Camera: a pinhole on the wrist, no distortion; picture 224 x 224 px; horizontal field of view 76.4 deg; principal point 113.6 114.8 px. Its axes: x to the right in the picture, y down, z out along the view. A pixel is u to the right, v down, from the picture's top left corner.
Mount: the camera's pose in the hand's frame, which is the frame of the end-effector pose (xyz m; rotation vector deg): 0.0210 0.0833 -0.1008 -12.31 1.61 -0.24
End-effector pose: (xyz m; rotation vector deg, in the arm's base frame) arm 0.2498 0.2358 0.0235 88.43 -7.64 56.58
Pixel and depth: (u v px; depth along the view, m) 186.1 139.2 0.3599
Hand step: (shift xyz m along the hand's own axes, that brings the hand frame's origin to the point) 0.2145 0.2190 0.2325
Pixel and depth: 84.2 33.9 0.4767
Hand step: -0.0642 -0.0791 0.4252
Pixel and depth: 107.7 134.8 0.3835
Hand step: 0.0160 0.2178 0.2627
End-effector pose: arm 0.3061 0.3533 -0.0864 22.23 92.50 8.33
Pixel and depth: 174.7 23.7 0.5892
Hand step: 0.2901 -0.1614 0.5481
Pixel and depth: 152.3 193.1 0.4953
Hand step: 0.1700 0.4541 0.3211
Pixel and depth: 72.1 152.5 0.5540
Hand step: -0.1246 0.3459 0.4134
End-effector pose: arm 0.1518 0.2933 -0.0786 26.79 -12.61 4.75
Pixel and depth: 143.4 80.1 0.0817
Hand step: 0.0404 0.0811 -0.0172
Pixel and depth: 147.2 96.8 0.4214
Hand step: 0.1323 0.1203 0.3194
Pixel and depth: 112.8 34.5 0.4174
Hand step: 0.0302 -0.0578 0.3571
